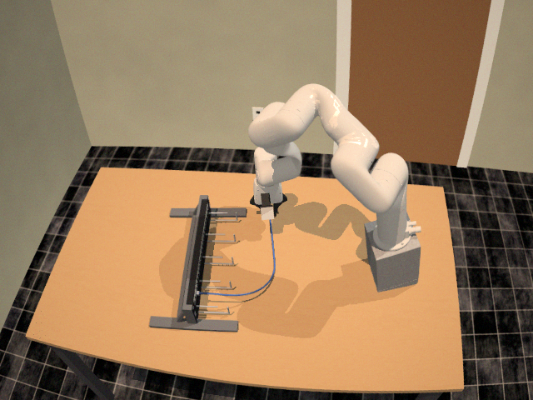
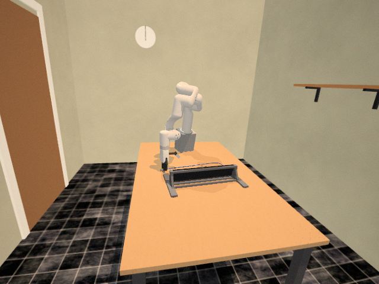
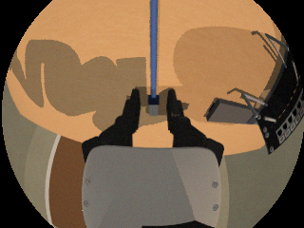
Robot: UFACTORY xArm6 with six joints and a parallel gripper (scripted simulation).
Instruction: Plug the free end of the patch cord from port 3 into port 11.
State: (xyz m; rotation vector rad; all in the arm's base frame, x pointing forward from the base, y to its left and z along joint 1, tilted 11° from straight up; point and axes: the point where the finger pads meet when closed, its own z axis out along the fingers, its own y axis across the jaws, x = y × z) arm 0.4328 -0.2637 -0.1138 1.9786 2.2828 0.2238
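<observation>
Now: the plug 20 mm to the right of my hand and 20 mm below it.
</observation>
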